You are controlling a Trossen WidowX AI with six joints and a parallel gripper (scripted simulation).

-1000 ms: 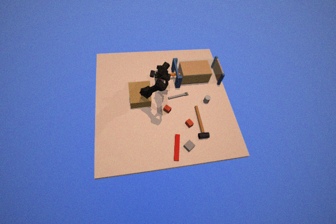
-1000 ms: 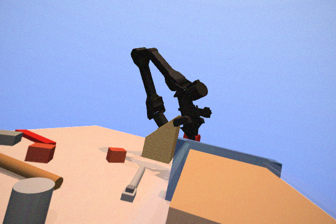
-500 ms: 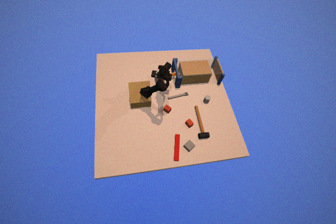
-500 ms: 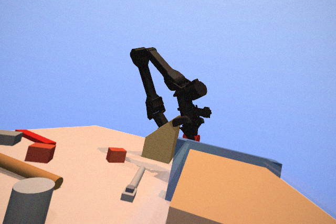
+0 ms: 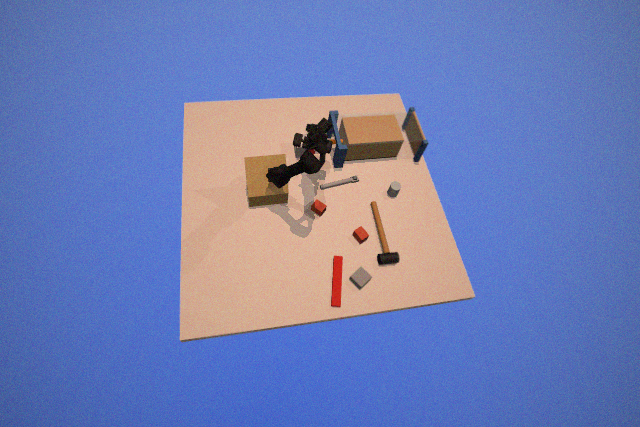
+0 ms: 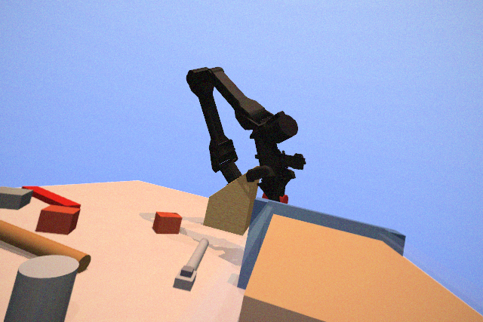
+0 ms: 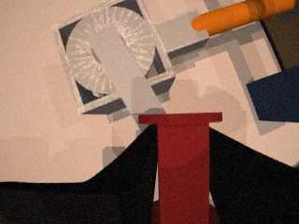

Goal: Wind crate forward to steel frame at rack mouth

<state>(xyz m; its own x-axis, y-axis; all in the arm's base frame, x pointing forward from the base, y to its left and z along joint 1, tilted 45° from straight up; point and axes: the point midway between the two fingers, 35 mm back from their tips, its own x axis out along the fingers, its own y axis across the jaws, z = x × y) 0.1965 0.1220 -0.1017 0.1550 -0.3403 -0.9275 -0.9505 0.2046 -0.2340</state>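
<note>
My gripper tip is now 13 cm short of the blue steel frame, 9 cm to the right of it and 2 cm above it. From my gripper tip the other things lie so: grey winch 10 cm below, 7 cm to the left, 4 cm behind; then red knob 2 cm to the right, 1 cm behind; then winch handle 3 cm below, 2 cm to the left, 1 cm behind.
</note>
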